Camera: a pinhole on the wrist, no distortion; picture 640 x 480 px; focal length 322.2 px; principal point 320.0 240.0 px. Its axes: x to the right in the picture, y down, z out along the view. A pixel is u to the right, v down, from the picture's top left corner.
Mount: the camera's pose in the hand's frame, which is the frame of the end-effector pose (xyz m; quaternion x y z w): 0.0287 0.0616 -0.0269 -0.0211 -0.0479 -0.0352 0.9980
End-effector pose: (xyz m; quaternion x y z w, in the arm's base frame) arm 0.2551 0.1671 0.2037 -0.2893 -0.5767 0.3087 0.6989
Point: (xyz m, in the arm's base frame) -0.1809 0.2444 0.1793
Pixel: 315 260
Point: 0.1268 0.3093 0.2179
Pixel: 492 302
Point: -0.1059 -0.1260 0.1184
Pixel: 55 80
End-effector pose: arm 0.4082 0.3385 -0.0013 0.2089 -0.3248 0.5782 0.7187
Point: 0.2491 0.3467 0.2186
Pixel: 523 363
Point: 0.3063 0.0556 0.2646
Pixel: 317 186
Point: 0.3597 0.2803 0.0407
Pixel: 224 123
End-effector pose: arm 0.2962 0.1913 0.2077 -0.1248 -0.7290 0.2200 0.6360
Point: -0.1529 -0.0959 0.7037
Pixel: outside the picture
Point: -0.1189 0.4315 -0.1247
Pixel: 233 467
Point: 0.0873 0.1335 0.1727
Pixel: 289 125
